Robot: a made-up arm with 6 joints.
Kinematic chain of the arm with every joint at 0, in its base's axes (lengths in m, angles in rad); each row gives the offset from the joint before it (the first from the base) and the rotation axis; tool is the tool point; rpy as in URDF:
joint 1: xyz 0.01 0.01 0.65 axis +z
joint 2: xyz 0.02 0 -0.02 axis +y
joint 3: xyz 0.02 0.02 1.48 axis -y
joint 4: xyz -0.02 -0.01 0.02 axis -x
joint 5: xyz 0.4 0.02 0 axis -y
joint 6: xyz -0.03 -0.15 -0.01 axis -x
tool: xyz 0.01 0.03 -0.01 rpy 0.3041 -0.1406 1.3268
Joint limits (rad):
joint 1: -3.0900..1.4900
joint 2: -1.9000..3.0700
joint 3: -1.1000..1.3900
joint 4: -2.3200..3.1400
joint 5: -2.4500..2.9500
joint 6: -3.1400..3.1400
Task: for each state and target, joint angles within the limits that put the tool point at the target. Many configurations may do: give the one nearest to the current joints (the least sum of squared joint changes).
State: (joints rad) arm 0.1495 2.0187 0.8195 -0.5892 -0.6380 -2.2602
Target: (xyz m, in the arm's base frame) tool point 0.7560 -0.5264 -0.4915
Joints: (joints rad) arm -0.5062 2.1959 -0.0892 -0.8212 -0.6229 -2.3361
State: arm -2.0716 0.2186 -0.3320 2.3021 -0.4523 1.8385
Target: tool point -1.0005 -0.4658 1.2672
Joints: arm -2.8015 0.8082 -1.1000 2.4912 -0.3984 1.8231
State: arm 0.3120 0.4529 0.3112 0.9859 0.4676 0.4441
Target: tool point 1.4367 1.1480 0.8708
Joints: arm 0.7122 1.3023 0.6987 1.1321 0.5678 0.4938
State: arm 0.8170 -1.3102 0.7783 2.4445 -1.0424 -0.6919
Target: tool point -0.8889 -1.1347 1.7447
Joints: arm 0.9701 -1.0021 1.0252 2.3396 -1.0939 -0.7675
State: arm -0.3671 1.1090 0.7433 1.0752 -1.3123 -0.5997
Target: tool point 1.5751 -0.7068 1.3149
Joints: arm -0.4174 1.0729 0.7595 1.0740 -1.3129 -0.6012
